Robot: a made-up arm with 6 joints. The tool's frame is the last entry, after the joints.
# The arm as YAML. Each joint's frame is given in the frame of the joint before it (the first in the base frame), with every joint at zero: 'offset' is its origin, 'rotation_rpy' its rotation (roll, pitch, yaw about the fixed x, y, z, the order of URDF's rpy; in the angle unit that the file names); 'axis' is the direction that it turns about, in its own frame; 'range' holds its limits. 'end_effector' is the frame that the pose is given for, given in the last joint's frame.
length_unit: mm
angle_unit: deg
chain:
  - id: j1
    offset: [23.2, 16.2, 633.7]
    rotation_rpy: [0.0, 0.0, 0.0]
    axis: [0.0, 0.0, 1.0]
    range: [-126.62, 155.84]
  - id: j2
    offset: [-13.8, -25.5, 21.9]
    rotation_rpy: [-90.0, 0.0, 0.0]
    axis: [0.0, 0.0, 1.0]
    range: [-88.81, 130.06]
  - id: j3
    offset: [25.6, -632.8, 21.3]
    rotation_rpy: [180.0, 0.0, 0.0]
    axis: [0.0, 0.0, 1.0]
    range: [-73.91, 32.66]
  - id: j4
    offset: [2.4, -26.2, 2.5]
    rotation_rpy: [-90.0, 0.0, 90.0]
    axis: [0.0, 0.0, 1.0]
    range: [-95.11, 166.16]
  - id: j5
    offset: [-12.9, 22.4, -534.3]
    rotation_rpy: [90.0, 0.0, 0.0]
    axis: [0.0, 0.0, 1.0]
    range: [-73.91, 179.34]
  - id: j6
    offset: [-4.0, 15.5, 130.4]
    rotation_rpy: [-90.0, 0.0, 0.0]
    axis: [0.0, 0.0, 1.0]
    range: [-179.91, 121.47]
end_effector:
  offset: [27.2, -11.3, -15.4]
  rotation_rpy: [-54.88, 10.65, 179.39]
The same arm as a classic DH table. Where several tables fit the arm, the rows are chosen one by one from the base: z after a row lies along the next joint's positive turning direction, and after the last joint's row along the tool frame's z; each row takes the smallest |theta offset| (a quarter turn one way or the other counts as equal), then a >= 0, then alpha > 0; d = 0 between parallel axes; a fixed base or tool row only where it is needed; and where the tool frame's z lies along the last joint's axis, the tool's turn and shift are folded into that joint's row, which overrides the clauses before.
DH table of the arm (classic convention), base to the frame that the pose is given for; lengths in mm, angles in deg. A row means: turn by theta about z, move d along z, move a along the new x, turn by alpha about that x. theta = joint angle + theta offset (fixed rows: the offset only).
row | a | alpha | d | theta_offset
base (fixed) | 28.3 | 0.00 | 0.0 | 34.93
j1 | -13.8 | -90.00 | 655.6 | -34.93
j2 | 633.3 | 180.00 | 0.0 | -87.68
j3 | -26.2 | -90.00 | 6.7 | 2.32
j4 | -12.9 | 90.00 | -536.7 | 0.00
j5 | -4.0 | -90.00 | 108.0 | 0.00
j6 | 28.5 | 55.57 | -5.0 | -8.02
tool (fixed) | 0.0 | 0.00 | 9.0 | -167.05
Joint limits (deg, base to tool): -126.62..155.84 -88.81..130.06 -73.91..32.66 -95.11..166.16 -73.91..179.34 -179.91..121.47

